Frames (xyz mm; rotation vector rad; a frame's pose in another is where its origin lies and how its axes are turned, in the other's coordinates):
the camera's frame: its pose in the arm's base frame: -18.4 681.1 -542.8 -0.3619 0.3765 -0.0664
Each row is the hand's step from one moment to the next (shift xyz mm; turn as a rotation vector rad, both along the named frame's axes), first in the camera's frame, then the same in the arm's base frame.
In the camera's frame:
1: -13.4 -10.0 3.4 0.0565 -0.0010 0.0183
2: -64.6 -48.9 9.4 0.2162 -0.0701 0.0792
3: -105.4 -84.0 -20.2 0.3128 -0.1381 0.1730
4: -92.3 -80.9 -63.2 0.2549 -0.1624 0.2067
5: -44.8 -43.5 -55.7 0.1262 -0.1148 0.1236
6: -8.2 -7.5 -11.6 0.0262 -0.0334 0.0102
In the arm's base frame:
1: -11.1 -6.5 11.2 0.0593 -0.0022 -0.0034
2: -56.3 -34.1 48.1 0.2304 -0.0672 0.0186
3: -105.1 -71.5 49.2 0.3551 -0.1120 0.0906
4: -108.9 -84.6 6.2 0.3139 -0.1159 0.1486
5: -62.1 -53.4 -17.1 0.1634 -0.0824 0.1043
6: -11.9 -9.8 -4.5 0.0282 -0.0312 0.0117

